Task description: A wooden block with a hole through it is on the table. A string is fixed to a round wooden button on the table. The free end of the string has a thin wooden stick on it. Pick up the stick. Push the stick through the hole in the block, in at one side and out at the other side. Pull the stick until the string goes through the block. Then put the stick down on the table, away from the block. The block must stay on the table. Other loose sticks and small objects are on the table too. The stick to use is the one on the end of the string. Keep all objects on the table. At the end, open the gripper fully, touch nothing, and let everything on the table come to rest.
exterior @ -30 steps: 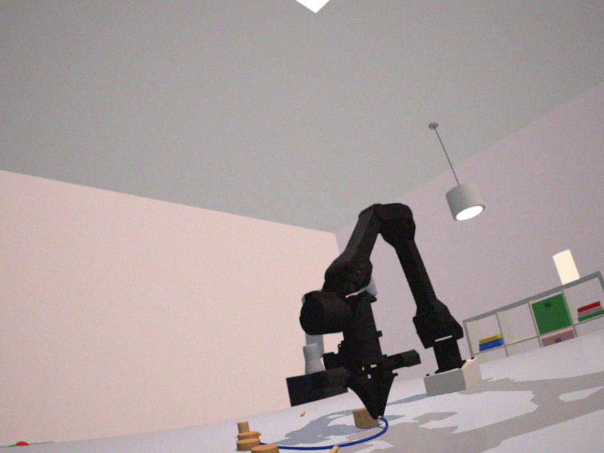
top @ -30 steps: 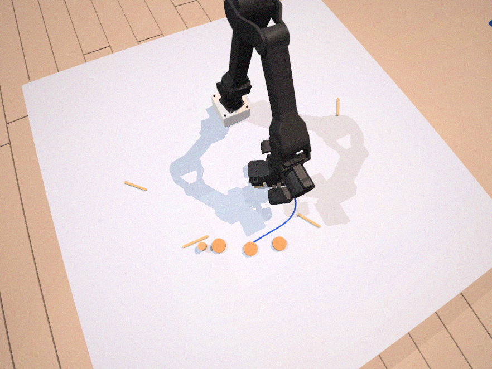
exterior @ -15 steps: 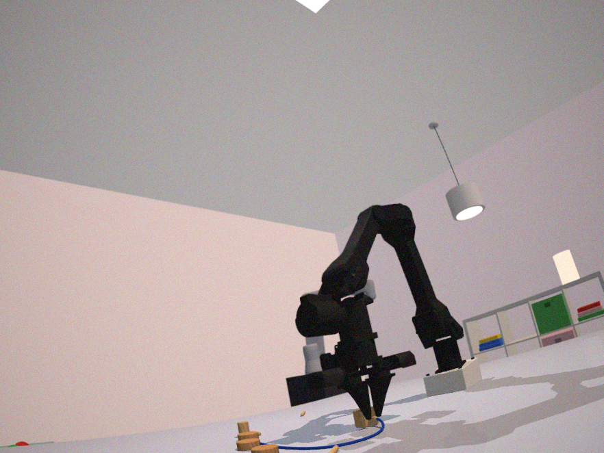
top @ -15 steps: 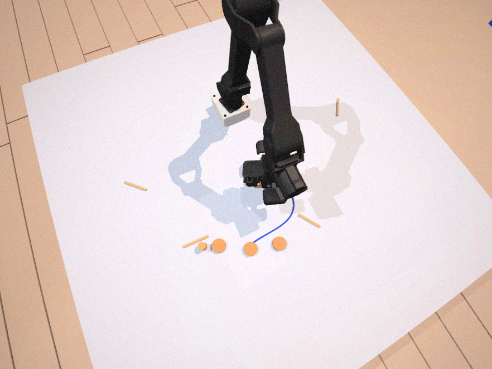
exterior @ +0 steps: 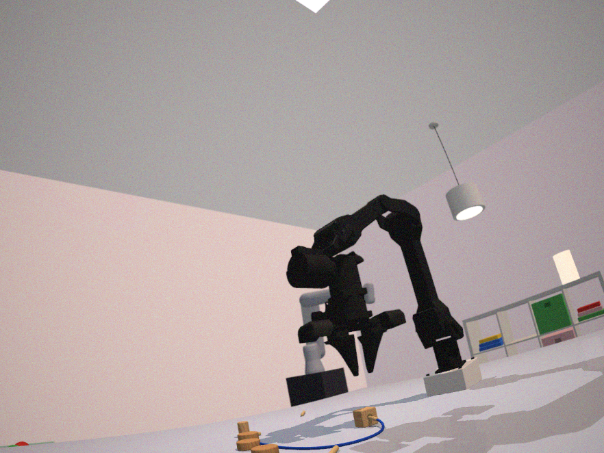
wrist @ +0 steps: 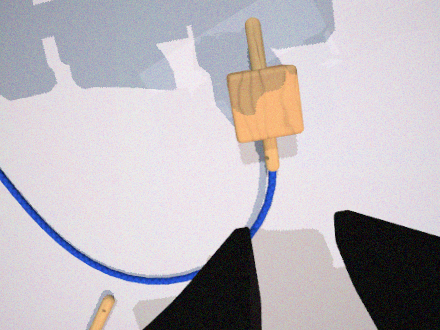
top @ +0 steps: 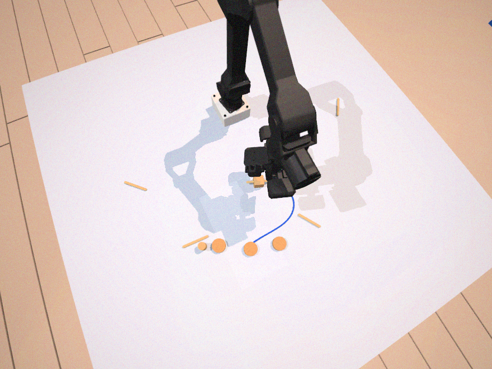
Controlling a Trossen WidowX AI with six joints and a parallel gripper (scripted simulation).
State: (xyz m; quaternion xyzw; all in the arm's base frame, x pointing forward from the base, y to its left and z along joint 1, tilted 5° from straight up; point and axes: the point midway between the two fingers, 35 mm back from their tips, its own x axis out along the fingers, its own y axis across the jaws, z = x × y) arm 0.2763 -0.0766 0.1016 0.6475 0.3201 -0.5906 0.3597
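Right now my gripper tip is 2 cm past the wooden block, 2 cm to the left of it and 8 cm above it. The rest, counted from my gripper tip: round wooden button 12 cm ahead, 17 cm to the right, 9 cm below; then thin stick 1 cm behind, 1 cm to the right, 8 cm below.
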